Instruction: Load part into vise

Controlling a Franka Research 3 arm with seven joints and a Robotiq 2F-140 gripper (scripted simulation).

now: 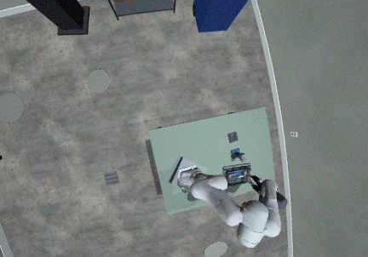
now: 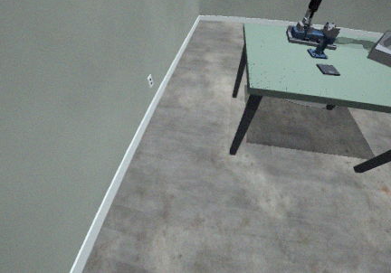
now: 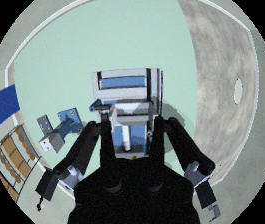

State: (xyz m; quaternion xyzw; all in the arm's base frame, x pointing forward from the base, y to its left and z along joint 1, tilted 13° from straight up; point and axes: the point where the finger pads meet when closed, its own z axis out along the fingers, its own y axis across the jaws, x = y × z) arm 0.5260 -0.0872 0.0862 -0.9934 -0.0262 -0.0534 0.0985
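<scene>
My gripper is now 7 cm past the vise, 2 cm to the right of it and 9 cm above it. Round my hand: part (2 cm below).
</scene>
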